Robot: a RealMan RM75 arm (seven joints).
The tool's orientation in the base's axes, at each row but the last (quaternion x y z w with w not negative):
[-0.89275 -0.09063 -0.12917 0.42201]
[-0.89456 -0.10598 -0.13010 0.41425]
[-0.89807 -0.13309 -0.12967 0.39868]
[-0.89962 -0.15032 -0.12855 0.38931]
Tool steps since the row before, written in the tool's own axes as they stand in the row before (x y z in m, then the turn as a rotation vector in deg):
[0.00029 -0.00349 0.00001 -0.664 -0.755 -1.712]
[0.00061 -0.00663 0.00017 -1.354 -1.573 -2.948]
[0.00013 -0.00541 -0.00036 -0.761 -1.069 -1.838]
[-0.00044 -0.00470 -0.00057 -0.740 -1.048 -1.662]
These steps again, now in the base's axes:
[-0.00067 0.00221 0.00263 -1.099 -0.891 1.392]
[-0.00137 0.00439 0.00482 -2.173 -1.379 2.525]
[-0.00178 0.00325 0.00396 -1.308 -0.792 1.663]
[-0.00221 0.00257 0.00334 -1.260 -0.672 1.539]

